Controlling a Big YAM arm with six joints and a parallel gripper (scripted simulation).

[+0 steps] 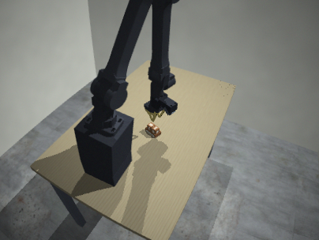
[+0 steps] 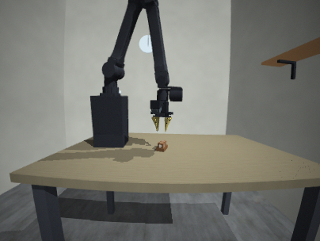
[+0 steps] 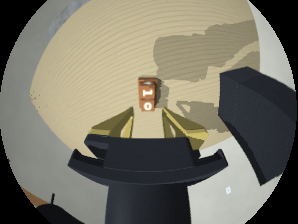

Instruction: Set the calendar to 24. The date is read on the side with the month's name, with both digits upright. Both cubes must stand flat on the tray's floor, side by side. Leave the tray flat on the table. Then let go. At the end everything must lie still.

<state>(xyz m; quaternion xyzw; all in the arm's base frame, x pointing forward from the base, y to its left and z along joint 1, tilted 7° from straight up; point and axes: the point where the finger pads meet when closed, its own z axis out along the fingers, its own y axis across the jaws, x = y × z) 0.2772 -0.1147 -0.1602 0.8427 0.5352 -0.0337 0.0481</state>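
The brown digit cube is 8 cm below my hand. Also, from my hand: brown tray: 10 cm below, 2 cm to the left, 1 cm ahead.
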